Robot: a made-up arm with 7 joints. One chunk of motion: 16 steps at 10 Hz.
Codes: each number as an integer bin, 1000 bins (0 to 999) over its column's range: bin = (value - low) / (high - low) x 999, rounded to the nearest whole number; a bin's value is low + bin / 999 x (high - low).
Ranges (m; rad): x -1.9..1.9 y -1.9..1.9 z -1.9..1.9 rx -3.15..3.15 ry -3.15..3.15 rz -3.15..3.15
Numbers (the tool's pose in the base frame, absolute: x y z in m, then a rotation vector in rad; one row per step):
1: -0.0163 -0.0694 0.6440 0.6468 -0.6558 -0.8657
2: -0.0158 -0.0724 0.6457 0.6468 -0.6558 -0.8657
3: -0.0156 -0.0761 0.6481 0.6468 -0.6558 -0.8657
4: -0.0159 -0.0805 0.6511 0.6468 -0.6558 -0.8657
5: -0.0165 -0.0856 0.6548 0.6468 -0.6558 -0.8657
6: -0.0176 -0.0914 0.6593 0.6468 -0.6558 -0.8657
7: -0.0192 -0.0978 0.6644 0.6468 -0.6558 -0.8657
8: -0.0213 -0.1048 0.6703 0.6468 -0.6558 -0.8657
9: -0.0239 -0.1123 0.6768 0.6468 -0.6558 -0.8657
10: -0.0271 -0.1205 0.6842 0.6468 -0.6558 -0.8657
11: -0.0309 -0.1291 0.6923 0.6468 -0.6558 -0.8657
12: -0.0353 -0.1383 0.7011 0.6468 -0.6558 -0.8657
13: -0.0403 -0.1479 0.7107 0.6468 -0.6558 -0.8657
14: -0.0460 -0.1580 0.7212 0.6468 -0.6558 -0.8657
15: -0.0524 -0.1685 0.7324 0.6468 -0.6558 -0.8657
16: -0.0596 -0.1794 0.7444 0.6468 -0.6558 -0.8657
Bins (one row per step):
1: 495 481 669 602 396 362
2: 495 480 669 602 396 362
3: 495 479 670 602 396 362
4: 495 478 671 602 396 362
5: 495 477 672 602 396 362
6: 495 475 673 602 396 362
7: 494 474 674 602 396 362
8: 494 472 676 602 396 362
9: 493 470 677 602 396 362
10: 492 468 679 602 396 362
11: 491 466 682 602 396 362
12: 490 463 684 602 396 362
13: 489 461 686 602 396 362
14: 487 458 689 602 396 362
15: 486 455 692 602 396 362
16: 484 452 695 602 396 362

